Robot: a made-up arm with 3 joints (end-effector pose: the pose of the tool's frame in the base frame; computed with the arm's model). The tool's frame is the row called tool.
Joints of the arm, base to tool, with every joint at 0 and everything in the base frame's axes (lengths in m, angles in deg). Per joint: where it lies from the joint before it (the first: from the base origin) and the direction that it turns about. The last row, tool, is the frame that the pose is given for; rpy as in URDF.
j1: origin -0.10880 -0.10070 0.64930 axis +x
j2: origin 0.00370 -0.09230 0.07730 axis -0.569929 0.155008 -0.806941
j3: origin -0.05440 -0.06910 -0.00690 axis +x
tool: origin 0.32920 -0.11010 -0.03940 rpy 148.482 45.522 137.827
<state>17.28 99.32 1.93</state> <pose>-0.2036 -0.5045 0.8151 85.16 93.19 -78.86</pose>
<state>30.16 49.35 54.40</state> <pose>0.0130 -0.4474 0.4853 101.59 90.59 47.17</pose>
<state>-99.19 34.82 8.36</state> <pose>0.0492 0.0372 1.0162 -11.94 59.13 -90.97</pose>
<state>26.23 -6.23 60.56</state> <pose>0.1782 -0.2147 0.5433 70.72 91.09 116.03</pose>
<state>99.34 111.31 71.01</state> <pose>-0.2215 -0.2331 0.2685 -155.15 -66.03 -29.44</pose>
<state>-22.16 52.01 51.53</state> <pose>-0.0011 -0.4457 0.8368 62.27 89.50 -3.46</pose>
